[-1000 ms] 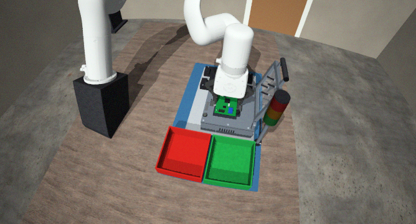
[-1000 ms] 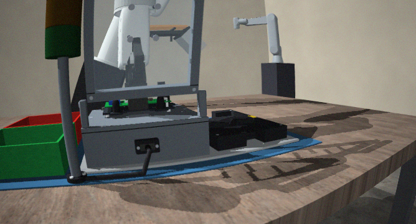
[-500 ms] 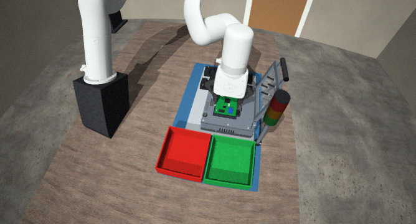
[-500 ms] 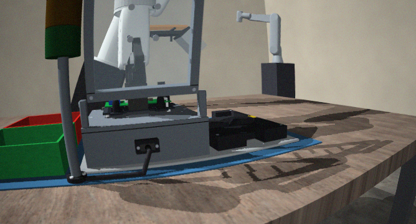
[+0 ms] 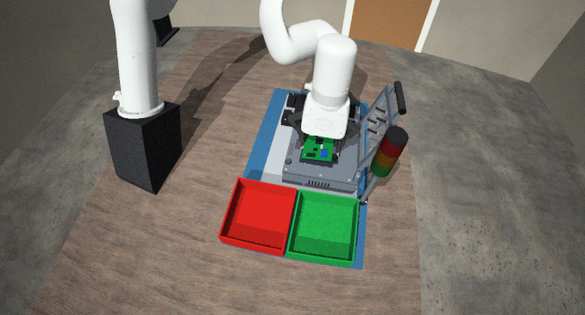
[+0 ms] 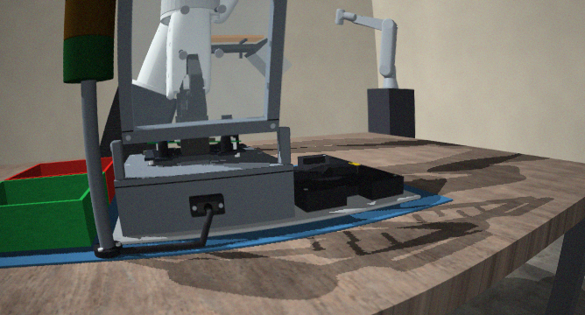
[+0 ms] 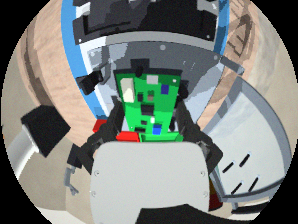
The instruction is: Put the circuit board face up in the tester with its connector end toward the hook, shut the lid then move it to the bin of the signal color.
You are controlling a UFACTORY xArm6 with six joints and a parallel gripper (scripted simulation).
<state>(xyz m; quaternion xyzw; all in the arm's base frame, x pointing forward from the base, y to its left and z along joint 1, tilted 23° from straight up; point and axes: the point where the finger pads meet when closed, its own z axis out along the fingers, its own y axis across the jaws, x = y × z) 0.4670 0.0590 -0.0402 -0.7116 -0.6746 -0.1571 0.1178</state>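
Right now the plate is 1 cm to the left of my hand and 1 cm below it. Round my hand: clear lid 12 cm ahead, 1 cm to the right, 10 cm above; then green bin 3 cm ahead, 20 cm to the right, 6 cm below; then green circuit board right at my hand.
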